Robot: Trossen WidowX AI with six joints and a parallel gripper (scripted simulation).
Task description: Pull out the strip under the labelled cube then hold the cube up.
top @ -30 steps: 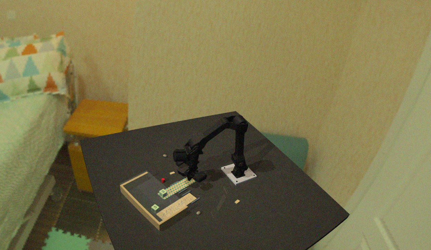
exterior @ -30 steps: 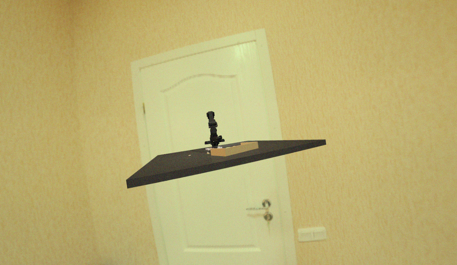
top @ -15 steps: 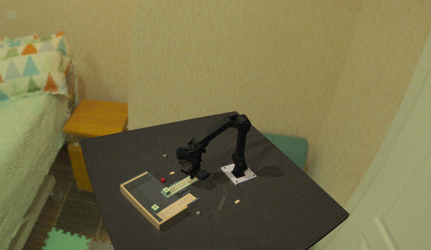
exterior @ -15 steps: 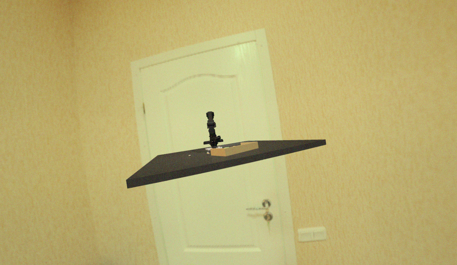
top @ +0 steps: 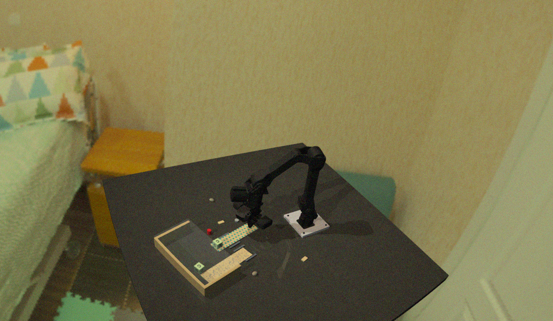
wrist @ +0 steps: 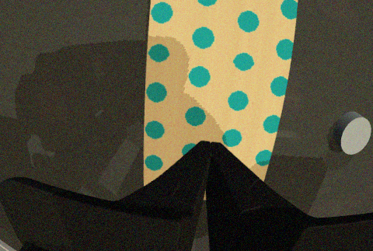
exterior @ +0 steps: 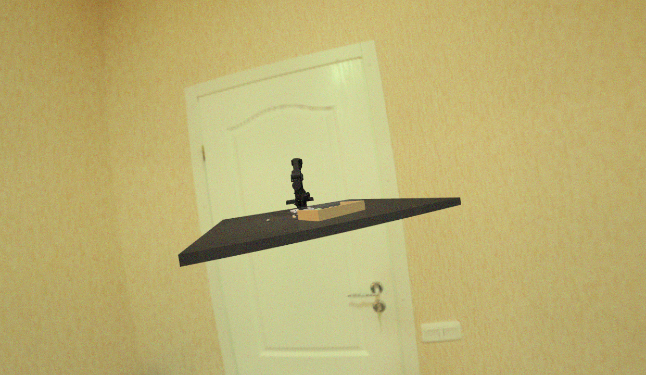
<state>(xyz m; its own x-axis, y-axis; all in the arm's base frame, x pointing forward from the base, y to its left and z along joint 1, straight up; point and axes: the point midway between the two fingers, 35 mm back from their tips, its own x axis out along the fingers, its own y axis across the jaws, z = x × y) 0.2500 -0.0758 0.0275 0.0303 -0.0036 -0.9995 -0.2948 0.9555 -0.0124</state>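
My gripper tip is 30 mm short of the grey disc and 60 mm to the left of it. Also, from my gripper tip: tan block 120 mm behind, 260 mm to the left; then red cylinder 190 mm ahead, 30 mm to the right, 10 mm above.
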